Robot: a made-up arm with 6 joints. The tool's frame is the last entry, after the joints.
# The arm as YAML. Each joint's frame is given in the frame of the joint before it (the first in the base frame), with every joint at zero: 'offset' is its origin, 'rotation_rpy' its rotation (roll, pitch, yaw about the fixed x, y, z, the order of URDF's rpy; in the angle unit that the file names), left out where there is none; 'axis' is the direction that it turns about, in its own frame. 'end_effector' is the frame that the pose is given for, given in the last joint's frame.
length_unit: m
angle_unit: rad
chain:
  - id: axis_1
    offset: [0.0, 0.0, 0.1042]
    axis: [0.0, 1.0, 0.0]
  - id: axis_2
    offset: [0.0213, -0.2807, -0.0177]
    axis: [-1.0, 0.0, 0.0]
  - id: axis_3
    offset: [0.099, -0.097, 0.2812]
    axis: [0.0, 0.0, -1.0]
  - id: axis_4
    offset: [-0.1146, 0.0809, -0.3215]
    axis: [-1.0, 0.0, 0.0]
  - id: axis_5
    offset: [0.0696, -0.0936, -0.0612]
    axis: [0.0, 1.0, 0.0]
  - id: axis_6
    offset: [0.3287, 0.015, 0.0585]
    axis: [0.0, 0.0, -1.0]
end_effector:
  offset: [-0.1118, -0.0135, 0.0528]
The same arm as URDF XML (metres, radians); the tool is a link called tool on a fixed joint. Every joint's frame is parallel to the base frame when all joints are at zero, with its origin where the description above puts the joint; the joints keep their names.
<robot name="arm">
  <joint name="axis_1" type="continuous">
    <parent link="base"/>
    <child link="link1"/>
    <origin xyz="0 0 0.1042" rpy="0 0 0"/>
    <axis xyz="0 1 0"/>
  </joint>
  <joint name="axis_2" type="continuous">
    <parent link="link1"/>
    <child link="link2"/>
    <origin xyz="0.0213 -0.2807 -0.0177" rpy="0 0 0"/>
    <axis xyz="-1 0 0"/>
  </joint>
  <joint name="axis_3" type="continuous">
    <parent link="link2"/>
    <child link="link3"/>
    <origin xyz="0.099 -0.097 0.2812" rpy="0 0 0"/>
    <axis xyz="0 0 -1"/>
  </joint>
  <joint name="axis_4" type="continuous">
    <parent link="link3"/>
    <child link="link4"/>
    <origin xyz="-0.1146 0.0809 -0.3215" rpy="0 0 0"/>
    <axis xyz="-1 0 0"/>
  </joint>
  <joint name="axis_5" type="continuous">
    <parent link="link4"/>
    <child link="link5"/>
    <origin xyz="0.0696 -0.0936 -0.0612" rpy="0 0 0"/>
    <axis xyz="0 1 0"/>
  </joint>
  <joint name="axis_6" type="continuous">
    <parent link="link5"/>
    <child link="link6"/>
    <origin xyz="0.3287 0.015 0.0585" rpy="0 0 0"/>
    <axis xyz="0 0 -1"/>
  </joint>
  <joint name="tool_joint" type="fixed">
    <parent link="link6"/>
    <child link="tool"/>
    <origin xyz="-0.1118 -0.0135 0.0528" rpy="0 0 0"/>
  </joint>
  <link name="base"/>
  <link name="link1"/>
  <link name="link2"/>
  <link name="link3"/>
  <link name="link4"/>
  <link name="link5"/>
  <link name="link6"/>
  <link name="tool"/>
</robot>

